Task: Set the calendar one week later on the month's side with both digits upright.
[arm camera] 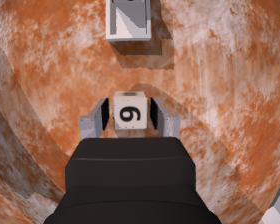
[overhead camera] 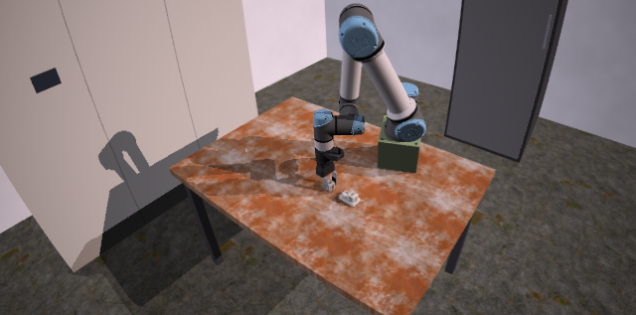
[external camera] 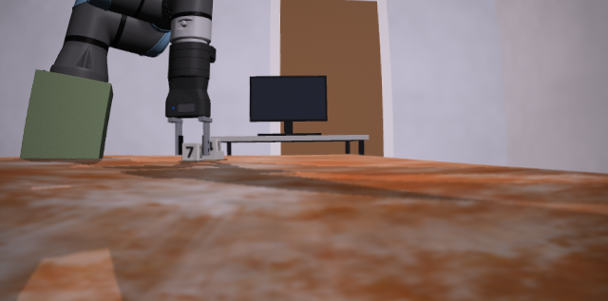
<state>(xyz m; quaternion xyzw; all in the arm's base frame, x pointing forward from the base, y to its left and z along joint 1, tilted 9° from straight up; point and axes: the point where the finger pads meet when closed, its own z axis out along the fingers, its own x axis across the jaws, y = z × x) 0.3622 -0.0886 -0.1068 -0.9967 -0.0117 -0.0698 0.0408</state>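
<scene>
Now: the white tray 11 cm to the left of my hand, 2 cm below it and 1 cm behind it.
</scene>
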